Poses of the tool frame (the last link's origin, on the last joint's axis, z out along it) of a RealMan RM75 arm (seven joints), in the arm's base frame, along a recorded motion.
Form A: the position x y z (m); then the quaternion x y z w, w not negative.
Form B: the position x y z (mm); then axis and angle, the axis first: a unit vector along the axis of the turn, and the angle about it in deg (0 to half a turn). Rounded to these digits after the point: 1 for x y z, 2 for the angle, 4 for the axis.
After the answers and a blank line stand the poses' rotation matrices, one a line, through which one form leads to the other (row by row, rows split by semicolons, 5 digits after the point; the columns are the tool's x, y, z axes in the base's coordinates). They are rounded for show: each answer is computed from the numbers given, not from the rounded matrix.
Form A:
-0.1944 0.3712 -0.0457 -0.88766 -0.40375 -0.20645 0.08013
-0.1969 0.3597 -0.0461 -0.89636 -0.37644 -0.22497 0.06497
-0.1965 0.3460 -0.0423 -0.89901 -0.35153 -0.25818 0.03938
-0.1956 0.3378 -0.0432 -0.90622 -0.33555 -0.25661 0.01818
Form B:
-194.4 371.2 -45.7 -0.8905 -0.4051 -0.2071 170.81
-196.9 359.7 -46.1 -0.8983 -0.3772 -0.2254 172.55
-196.5 346.0 -42.3 -0.8997 -0.3518 -0.2584 175.49
-195.6 337.8 -43.2 -0.9064 -0.3356 -0.2567 177.92

0.58873 0.74987 0.30181; 0.68370 -0.66113 0.30897; 0.43122 0.02445 -0.90191
0.61536 0.70408 0.35439; 0.64562 -0.70814 0.28585; 0.45222 0.05290 -0.89033
0.61954 0.65239 0.43653; 0.61172 -0.74975 0.25232; 0.49190 0.11071 -0.86358
0.64312 0.61749 0.45289; 0.59883 -0.77415 0.20516; 0.47729 0.13926 -0.86764

